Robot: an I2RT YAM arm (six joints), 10 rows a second.
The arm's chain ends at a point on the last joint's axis. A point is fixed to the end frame.
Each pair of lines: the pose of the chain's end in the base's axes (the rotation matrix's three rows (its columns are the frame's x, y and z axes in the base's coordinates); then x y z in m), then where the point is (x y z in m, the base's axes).
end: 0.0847 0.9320 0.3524; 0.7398 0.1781 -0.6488; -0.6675 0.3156 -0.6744; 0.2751 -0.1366 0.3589
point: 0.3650 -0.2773 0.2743
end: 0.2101 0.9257 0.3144; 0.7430 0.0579 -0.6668; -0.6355 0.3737 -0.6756; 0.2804 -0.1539 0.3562
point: 0.3582 -0.3018 0.2720
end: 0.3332 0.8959 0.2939; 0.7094 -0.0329 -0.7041; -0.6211 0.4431 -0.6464; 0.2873 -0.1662 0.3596
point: 0.3555 -0.3224 0.2823
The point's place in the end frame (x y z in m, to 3 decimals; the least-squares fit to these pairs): -0.040 0.032 0.180
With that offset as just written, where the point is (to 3 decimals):
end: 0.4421 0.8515 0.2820; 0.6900 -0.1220 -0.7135; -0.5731 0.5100 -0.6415; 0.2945 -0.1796 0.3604
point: 0.355 -0.340 0.284
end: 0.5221 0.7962 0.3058; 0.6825 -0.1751 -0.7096; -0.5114 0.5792 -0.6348; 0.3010 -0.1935 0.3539
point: 0.361 -0.354 0.279
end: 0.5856 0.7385 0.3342; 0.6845 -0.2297 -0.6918; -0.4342 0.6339 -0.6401; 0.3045 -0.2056 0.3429
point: 0.365 -0.365 0.265
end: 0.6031 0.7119 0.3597; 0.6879 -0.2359 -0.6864; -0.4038 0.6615 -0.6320; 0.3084 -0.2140 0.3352
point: 0.372 -0.373 0.259
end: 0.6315 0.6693 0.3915; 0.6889 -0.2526 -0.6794; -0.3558 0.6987 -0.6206; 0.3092 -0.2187 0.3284
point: 0.376 -0.377 0.253
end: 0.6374 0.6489 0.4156; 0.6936 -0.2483 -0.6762; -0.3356 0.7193 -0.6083; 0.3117 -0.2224 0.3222
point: 0.382 -0.380 0.249
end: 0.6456 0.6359 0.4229; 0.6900 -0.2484 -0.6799; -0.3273 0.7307 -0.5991; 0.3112 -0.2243 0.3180
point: 0.382 -0.382 0.247
